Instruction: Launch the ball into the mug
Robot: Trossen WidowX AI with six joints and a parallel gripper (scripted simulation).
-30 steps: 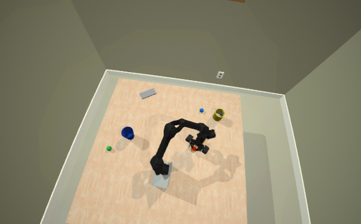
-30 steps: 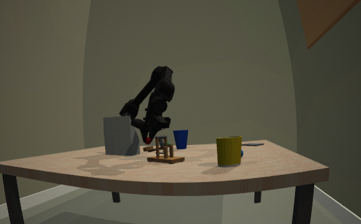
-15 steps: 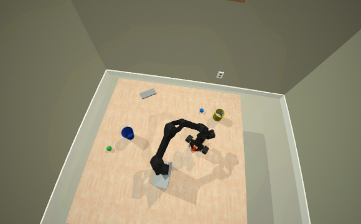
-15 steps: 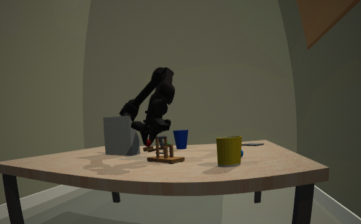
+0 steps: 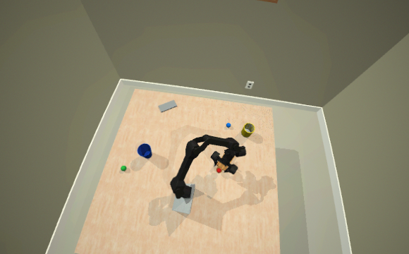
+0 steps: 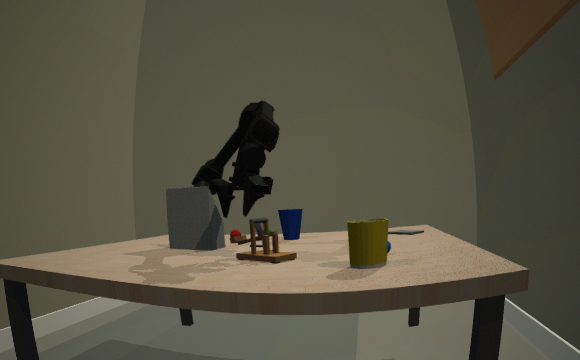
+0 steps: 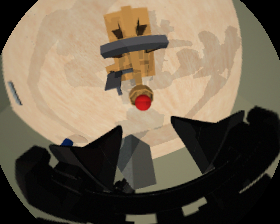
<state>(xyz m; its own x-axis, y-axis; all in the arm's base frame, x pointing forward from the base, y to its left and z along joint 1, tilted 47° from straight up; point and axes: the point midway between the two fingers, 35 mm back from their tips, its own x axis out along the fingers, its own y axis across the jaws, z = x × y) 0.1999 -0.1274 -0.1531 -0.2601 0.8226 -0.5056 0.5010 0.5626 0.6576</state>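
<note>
Now: gripper tip 50 mm above the red ball. The rest, counted from my gripper tip: yellow mug 360 mm ahead, 210 mm to the right, 90 mm below; blue ball 400 mm ahead, 90 mm below, 60 mm to the right; wooden catapult 60 mm below, 60 mm ahead, 20 mm to the right.
</note>
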